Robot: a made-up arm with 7 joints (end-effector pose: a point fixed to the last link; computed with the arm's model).
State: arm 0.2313 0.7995 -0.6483 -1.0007 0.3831 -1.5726 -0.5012
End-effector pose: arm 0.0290 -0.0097 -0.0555 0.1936 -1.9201 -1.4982
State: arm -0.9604 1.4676 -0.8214 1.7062 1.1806 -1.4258 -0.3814
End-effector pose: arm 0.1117 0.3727 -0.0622 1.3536 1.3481 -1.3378
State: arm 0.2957 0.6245 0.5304 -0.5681 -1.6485 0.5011 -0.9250
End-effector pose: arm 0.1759 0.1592 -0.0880 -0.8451 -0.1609 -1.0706
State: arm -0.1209 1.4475 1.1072 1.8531 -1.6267 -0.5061 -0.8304
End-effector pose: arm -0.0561 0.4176 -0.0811 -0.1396 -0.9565 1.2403
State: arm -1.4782 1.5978 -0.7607 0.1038 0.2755 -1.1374 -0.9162
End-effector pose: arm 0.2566 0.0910 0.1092 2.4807 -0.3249 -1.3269
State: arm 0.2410 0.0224 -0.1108 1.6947 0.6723 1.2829 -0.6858
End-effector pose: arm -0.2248 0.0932 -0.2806 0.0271 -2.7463 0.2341
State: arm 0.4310 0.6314 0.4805 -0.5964 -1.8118 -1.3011 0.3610
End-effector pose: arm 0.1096 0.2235 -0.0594 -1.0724 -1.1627 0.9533
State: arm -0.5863 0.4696 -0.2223 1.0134 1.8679 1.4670 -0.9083
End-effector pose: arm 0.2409 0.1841 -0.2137 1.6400 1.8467 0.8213
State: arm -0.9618 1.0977 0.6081 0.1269 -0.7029 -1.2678 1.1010
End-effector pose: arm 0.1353 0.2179 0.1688 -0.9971 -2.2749 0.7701
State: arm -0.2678 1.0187 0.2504 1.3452 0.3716 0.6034 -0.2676
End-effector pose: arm 0.0491 0.3889 -0.1941 0.6155 1.8005 0.7701
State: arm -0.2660 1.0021 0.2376 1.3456 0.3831 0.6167 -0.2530
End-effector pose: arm 0.0478 0.3856 -0.1996 0.6369 1.8276 0.7644
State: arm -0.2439 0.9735 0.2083 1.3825 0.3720 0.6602 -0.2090
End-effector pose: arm 0.0301 0.3788 -0.2110 0.6471 1.9275 0.7916
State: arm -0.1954 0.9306 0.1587 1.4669 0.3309 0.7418 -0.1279
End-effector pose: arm -0.0096 0.3657 -0.2246 0.6537 2.1261 0.8589
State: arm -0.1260 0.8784 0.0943 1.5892 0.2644 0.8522 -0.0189
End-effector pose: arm -0.0656 0.3449 -0.2298 0.6773 2.4092 0.9518
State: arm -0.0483 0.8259 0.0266 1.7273 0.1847 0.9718 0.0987
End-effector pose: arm -0.1234 0.3187 -0.2191 0.7286 2.7308 1.0444
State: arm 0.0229 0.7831 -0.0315 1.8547 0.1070 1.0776 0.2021
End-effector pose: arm -0.1684 0.2932 -0.1969 -0.7062 -2.6977 -0.9952
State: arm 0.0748 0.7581 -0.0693 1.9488 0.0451 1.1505 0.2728
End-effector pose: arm -0.1952 0.2746 -0.1746 -0.6449 -2.5039 -0.9041
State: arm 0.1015 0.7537 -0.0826 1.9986 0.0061 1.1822 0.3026
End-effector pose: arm -0.2069 0.2659 -0.1608 -0.5983 -2.4098 -0.8783
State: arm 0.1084 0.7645 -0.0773 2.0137 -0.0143 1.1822 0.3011
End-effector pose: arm -0.2097 0.2650 -0.1556 -0.5607 -2.3942 -0.9035
